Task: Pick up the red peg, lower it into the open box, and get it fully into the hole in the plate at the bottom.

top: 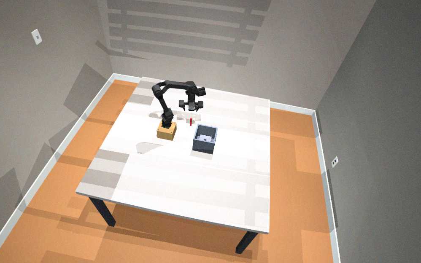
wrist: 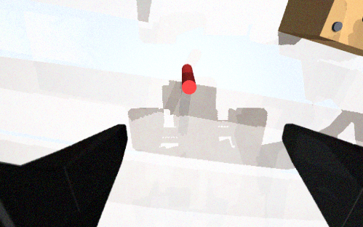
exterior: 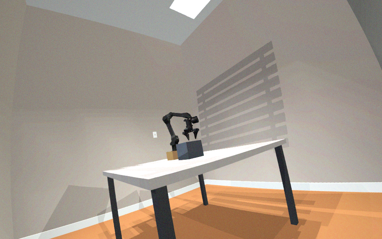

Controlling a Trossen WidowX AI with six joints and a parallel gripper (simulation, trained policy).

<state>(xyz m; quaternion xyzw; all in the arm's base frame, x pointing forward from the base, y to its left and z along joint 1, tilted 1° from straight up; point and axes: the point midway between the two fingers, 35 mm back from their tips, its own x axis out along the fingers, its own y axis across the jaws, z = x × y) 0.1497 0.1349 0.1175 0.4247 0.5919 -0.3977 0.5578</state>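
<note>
Now: the small red peg 13 cm below my gripper tip and 1 cm ahead of it. Also, from my gripper tip: pale plate (18 cm ahead, 15 cm to the right, 12 cm below).
</note>
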